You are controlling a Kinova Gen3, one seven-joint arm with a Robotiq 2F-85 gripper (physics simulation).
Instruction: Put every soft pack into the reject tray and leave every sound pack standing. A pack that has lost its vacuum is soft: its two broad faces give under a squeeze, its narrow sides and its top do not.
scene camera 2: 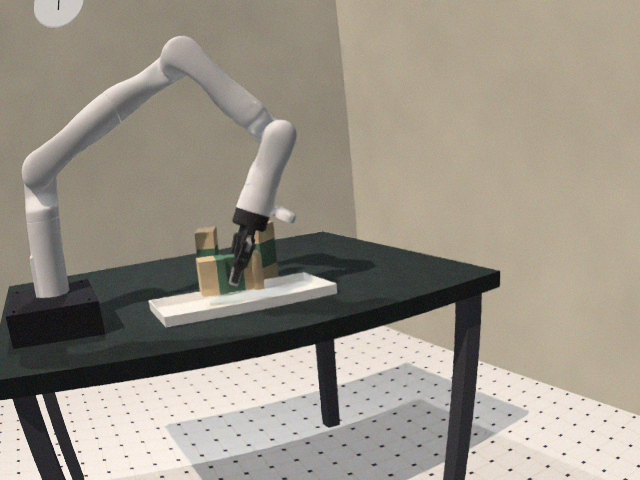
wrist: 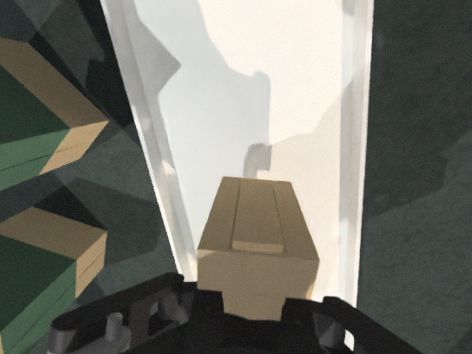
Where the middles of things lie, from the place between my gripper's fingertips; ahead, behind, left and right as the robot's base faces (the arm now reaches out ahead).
Scene:
Right now my hand is 1 cm short of the white reject tray [scene camera 2: 193, 307], 1 cm to the left of it and 3 cm above it.

